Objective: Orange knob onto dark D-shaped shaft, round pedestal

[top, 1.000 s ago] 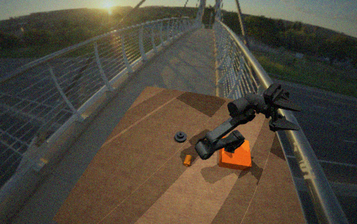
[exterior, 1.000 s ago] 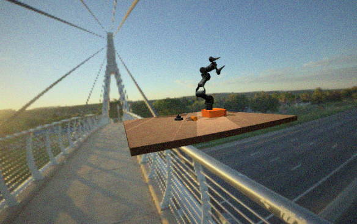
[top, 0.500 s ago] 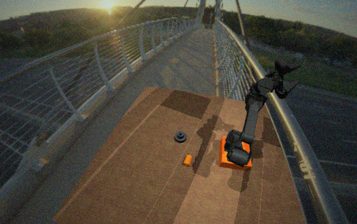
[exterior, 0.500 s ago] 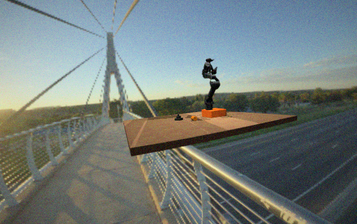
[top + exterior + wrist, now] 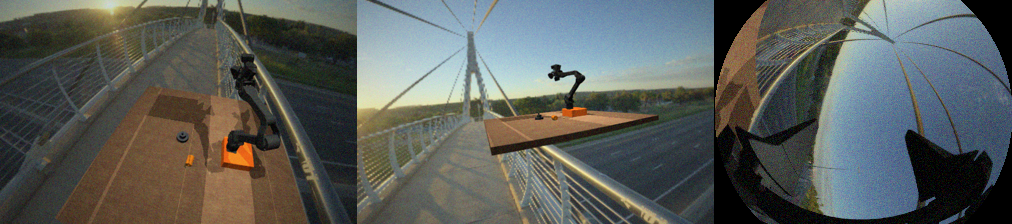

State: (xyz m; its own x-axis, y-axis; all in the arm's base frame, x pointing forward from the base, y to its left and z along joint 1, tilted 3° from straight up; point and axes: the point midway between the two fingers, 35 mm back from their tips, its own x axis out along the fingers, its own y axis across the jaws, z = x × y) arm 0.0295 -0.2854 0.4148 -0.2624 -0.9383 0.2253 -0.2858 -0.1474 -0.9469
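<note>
Right now the orange knob is 490 mm below my gripper tip, 440 mm to the left of it and 210 mm ahead of it. Round my gripper tip: dark round pedestal 480 mm below, 310 mm ahead, 280 mm to the left.
</note>
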